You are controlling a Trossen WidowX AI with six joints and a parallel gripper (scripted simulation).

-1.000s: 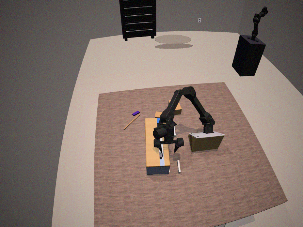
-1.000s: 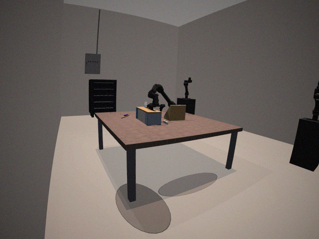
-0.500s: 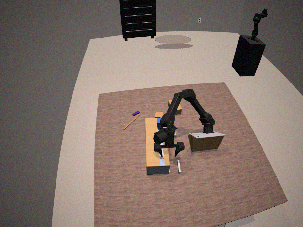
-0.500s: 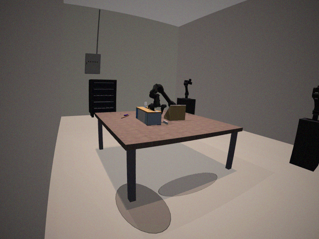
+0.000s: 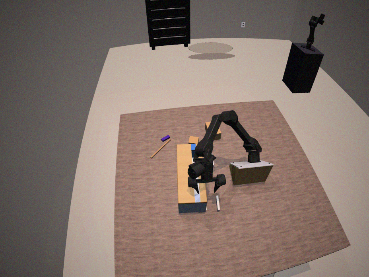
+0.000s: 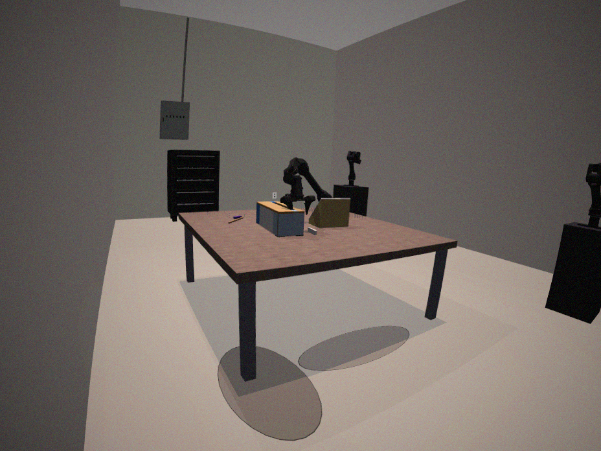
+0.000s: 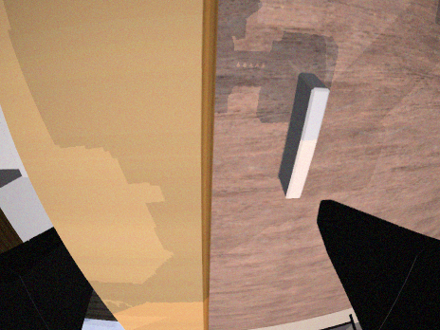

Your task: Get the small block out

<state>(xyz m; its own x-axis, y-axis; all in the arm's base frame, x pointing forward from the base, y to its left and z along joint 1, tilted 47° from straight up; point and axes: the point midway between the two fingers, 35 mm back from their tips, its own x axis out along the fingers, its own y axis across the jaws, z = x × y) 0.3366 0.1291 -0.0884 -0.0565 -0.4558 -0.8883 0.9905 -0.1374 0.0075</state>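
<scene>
The grey block lies 30 mm ahead of my gripper tip, 20 mm to the left of it and 40 mm below it. Round my gripper tip: long box (20 mm ahead, 130 mm to the right, 40 mm below); then thin wooden stick (210 mm ahead, 420 mm to the right, 90 mm below); then small tan cube (410 mm to the right, 70 mm below).
</scene>
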